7 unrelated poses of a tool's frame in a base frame.
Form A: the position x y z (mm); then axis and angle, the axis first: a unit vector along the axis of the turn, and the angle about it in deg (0 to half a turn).
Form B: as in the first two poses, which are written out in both.
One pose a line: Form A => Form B
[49, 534, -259, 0.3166, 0.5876, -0.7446, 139.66] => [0.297, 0.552, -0.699, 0.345, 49, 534, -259]
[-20, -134, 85, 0.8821, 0.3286, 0.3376, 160.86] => [0.870, 0.324, 0.333, 0.166, -20, -134, 85]
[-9, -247, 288, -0.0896, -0.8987, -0.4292, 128.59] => [-0.081, -0.810, -0.387, 0.434, -9, -247, 288]
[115, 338, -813, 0.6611, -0.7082, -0.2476, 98.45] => [0.501, -0.536, -0.188, 0.653, 115, 338, -813]
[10, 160, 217, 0.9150, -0.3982, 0.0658, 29.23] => [0.231, -0.100, 0.017, 0.968, 10, 160, 217]
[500, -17, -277, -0.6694, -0.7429, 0.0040, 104.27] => [-0.528, -0.586, 0.003, 0.614, 500, -17, -277]
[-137, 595, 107, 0.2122, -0.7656, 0.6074, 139.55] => [0.199, -0.718, 0.570, 0.346, -137, 595, 107]
